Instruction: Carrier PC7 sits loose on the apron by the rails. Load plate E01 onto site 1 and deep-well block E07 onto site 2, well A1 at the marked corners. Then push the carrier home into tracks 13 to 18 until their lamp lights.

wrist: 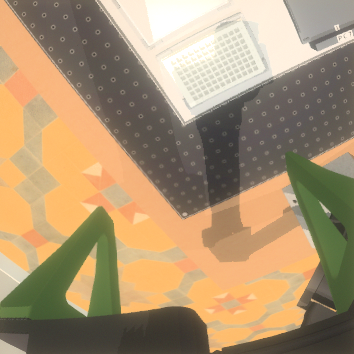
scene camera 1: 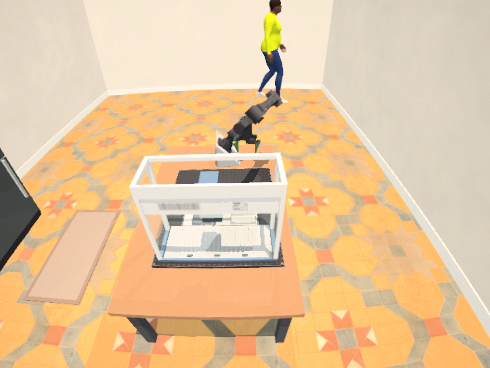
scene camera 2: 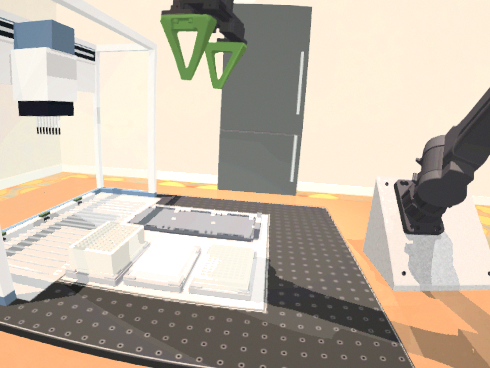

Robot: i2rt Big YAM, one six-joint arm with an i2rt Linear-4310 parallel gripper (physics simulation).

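Frame: origin at the arm's base, x ahead, y left, z up, level; millimetres.
Where they show: gripper, between the fingertips: (wrist: 193,188) (scene camera 2: 203,85); arm's base, origin of its link: (scene camera 1: 223,146) (scene camera 2: 416,208).
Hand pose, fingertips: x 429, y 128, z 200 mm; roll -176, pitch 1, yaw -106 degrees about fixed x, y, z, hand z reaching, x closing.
Observation:
Things, the pixels of their top centre, and the offset from my fingertips. Level surfaces: height alone.
- Carrier PC7, centre of its top: (scene camera 2: 195,213) 247 mm right, 56 mm ahead, 285 mm down
- flat white plate, centre of its top: (scene camera 2: 165,254) 39 mm right, 69 mm ahead, 289 mm down
- pipetting head, centre of its top: (scene camera 2: 45,52) 182 mm right, 396 mm ahead, 86 mm up
- dark perforated board, height of its surface: 315 mm down
Carrier PC7 (scene camera 2: 195,224) (wrist: 325,20) is a long grey tray lying flat on the white apron (scene camera 2: 260,299), beside the ribbed deck tracks (scene camera 2: 82,217). Its sites hold no labware where they show. A low, pale multi-well plate (scene camera 2: 227,265) (wrist: 215,66) sits in a holder at the apron's near corner. A tall, cream deep-well block (scene camera 2: 107,247) stands in another holder nearer the tracks. Labels E01 and E07 and the marked A1 corners are not readable. My gripper (scene camera 2: 202,83) (wrist: 193,188) is open and empty, high above the apron, apart from the labware.
A flat white plate (scene camera 2: 162,265) sits between the pale plate and the block. A white frame (scene camera 1: 210,191) (scene camera 2: 152,120) surrounds the deck, with a pipetting head (scene camera 2: 46,75) hanging inside. The arm's grey base (scene camera 2: 382,240) stands beyond the dark perforated board (scene camera 2: 310,255). A person (scene camera 1: 271,37) is behind.

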